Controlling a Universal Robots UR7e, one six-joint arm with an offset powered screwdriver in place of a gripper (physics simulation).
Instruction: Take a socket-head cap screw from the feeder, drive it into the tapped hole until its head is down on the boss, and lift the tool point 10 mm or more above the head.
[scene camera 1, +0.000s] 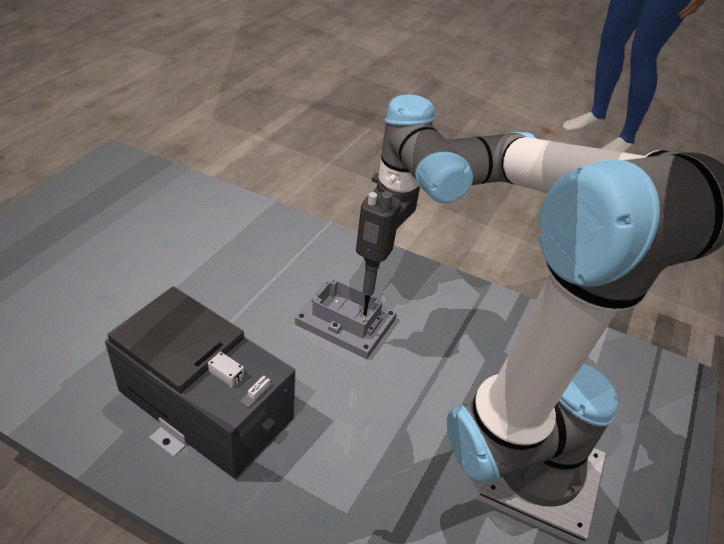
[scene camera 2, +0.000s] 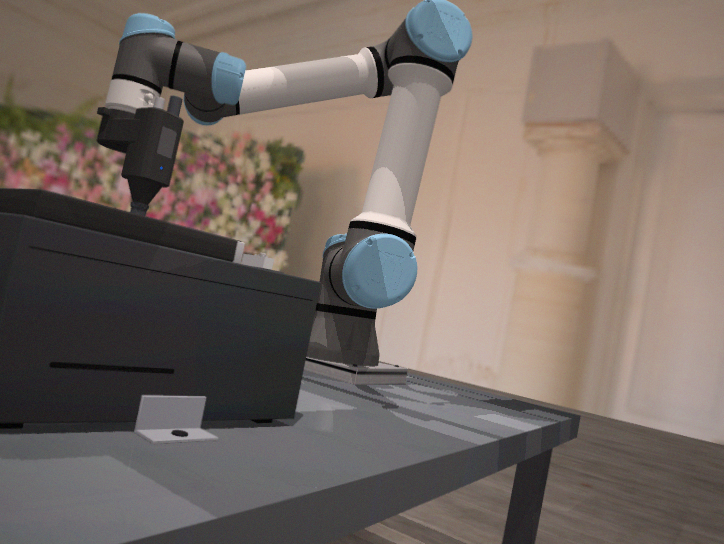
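My screwdriver (scene camera 1: 365, 313) stands nearly upright, with its thin dark bit reaching down inside the right end of the grey open-topped housing (scene camera 1: 340, 319). The bit's tip is at or very near a small light spot there; boss, hole and screw are too small to tell apart, so whether a screw is on the bit cannot be told. The black feeder (scene camera 1: 169, 339) (scene camera 2: 158, 327) stands apart from the housing, to its front left in scene camera 1. In scene camera 2 the driver's nose (scene camera 2: 139, 208) shows above the feeder, which hides the bit and the housing.
The housing sits on a grey base plate (scene camera 1: 351, 341). White blocks (scene camera 1: 225, 367) (scene camera 1: 258, 387) stand on the feeder's top. A small angle bracket (scene camera 1: 167, 439) (scene camera 2: 170, 415) is at its foot. The arm's mounting plate (scene camera 1: 592, 485) (scene camera 2: 383, 376) is at the right. A person (scene camera 1: 635, 64) stands beyond the table.
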